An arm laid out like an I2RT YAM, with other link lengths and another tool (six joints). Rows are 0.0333 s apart.
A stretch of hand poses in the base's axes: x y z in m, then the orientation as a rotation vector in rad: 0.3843, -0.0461, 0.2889, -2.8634, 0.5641, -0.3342; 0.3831, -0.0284, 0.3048, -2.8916, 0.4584, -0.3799; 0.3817, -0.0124, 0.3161, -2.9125, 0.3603, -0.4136; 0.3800, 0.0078, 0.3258, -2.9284, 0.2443, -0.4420; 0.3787, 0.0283, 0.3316, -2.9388, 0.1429, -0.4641; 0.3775, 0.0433, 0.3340, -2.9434, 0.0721, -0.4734; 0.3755, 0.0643, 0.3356, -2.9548, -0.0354, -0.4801; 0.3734, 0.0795, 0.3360, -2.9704, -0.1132, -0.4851; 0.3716, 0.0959, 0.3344, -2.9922, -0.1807, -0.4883
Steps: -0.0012, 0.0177, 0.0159, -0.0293, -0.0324, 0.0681; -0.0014, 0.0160, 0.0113, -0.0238, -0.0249, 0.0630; -0.0017, 0.0202, 0.0097, -0.0214, -0.0232, 0.0747; -0.0013, 0.0205, 0.0058, -0.0184, -0.0187, 0.0650; -0.0012, 0.0150, 0.0024, -0.0111, -0.0093, 0.0457; -0.0020, 0.0210, 0.0016, -0.0229, -0.0086, 0.0686; -0.0021, 0.0152, 0.0004, -0.0260, -0.0056, 0.0476; -0.0018, 0.0164, -0.0016, -0.0319, -0.0036, 0.0391
